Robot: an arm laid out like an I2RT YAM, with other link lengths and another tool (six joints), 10 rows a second.
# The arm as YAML. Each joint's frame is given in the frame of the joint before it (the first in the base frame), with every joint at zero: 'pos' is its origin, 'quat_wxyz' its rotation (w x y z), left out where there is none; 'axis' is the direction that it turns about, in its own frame. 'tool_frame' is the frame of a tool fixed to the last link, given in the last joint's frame.
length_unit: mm
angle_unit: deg
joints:
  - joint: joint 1
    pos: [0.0, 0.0, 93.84]
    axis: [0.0, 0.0, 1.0]
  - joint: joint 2
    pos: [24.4, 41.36, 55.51]
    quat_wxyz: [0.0, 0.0, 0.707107, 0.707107]
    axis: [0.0, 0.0, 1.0]
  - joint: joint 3
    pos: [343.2, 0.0, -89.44]
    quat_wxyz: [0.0, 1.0, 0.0, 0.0]
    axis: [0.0, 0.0, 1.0]
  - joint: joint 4
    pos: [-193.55, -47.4, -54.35]
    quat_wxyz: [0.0, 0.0, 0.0, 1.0]
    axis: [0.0, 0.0, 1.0]
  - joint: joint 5
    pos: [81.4, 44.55, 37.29]
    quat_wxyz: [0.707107, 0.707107, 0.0, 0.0]
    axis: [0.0, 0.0, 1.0]
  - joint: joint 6
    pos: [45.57, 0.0, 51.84]
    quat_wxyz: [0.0, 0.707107, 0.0, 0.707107]
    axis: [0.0, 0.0, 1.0]
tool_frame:
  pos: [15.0, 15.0, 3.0]
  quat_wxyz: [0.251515, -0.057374, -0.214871, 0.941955]
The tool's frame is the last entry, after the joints.
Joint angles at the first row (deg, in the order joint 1, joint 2, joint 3, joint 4, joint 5, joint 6):
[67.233 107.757 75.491 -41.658 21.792 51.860]
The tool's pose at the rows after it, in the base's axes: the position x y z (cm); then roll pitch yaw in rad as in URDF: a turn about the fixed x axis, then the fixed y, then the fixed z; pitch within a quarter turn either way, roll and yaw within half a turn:
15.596, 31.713, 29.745, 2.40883, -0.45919, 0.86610
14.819, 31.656, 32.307, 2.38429, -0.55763, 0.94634
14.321, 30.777, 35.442, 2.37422, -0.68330, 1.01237
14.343, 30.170, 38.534, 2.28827, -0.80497, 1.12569
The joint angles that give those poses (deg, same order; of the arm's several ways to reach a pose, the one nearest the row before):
[68.901 106.183 76.986 -41.048 23.900 48.787]
[70.307 102.589 77.958 -39.031 25.573 45.008]
[70.664 97.585 78.048 -35.431 25.927 40.793]
[70.577 93.882 79.441 -31.473 27.501 34.647]

